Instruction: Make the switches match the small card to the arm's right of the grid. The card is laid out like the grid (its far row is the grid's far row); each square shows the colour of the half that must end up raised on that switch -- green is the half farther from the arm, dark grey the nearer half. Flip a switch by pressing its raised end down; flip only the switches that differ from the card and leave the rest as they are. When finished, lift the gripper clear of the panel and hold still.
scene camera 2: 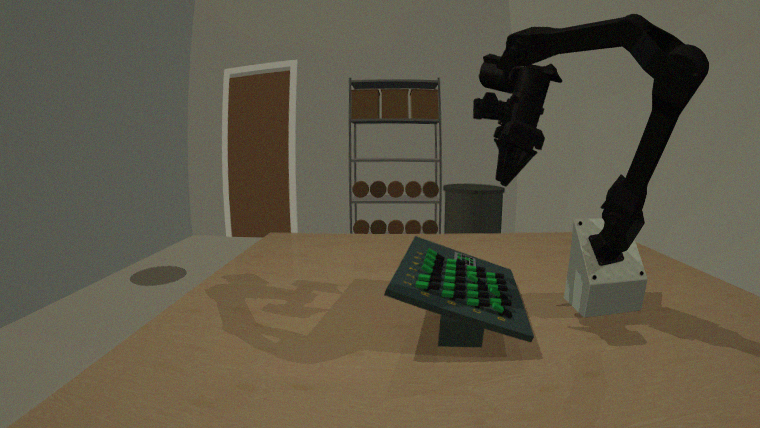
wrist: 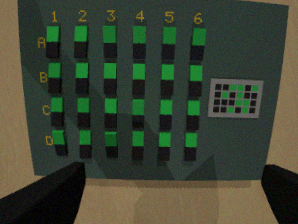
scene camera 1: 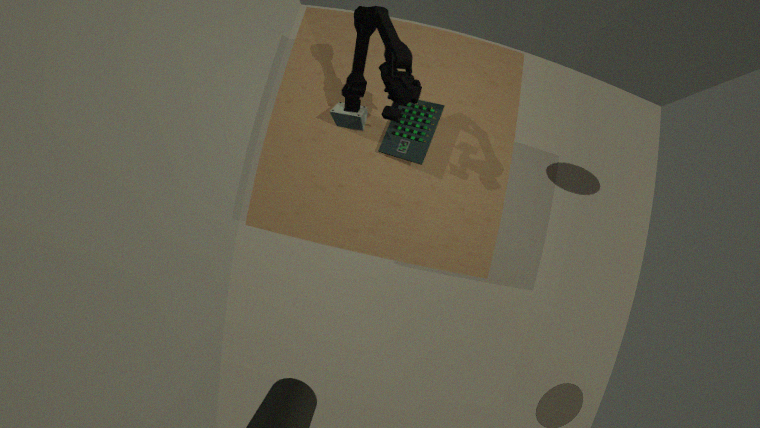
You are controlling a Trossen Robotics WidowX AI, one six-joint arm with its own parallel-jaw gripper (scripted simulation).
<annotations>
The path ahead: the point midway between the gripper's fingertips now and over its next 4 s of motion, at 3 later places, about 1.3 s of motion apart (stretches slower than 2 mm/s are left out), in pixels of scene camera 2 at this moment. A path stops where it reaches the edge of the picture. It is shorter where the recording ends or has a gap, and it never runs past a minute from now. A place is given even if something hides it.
My gripper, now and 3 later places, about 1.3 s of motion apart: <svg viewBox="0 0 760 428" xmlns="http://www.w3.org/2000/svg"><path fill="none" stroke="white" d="M500 183L431 253L430 256L468 258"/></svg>
</annotations>
